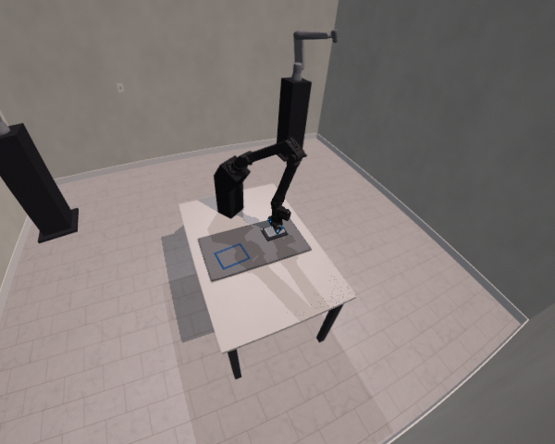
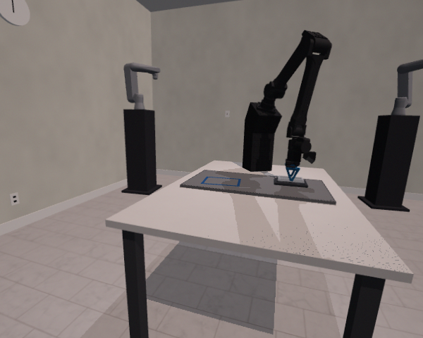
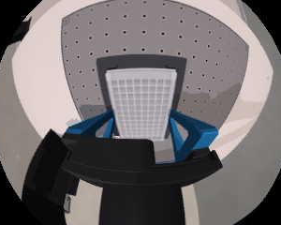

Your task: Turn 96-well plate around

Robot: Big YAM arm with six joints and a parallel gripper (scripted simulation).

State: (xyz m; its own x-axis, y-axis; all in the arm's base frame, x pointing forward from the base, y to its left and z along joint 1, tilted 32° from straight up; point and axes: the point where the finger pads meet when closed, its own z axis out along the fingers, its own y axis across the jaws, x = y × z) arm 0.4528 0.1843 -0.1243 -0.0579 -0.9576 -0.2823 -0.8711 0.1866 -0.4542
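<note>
The 96-well plate lies 1 cm below my hand. The rest, counted from my hand: dark plate nest N1 (2 cm below).
</note>
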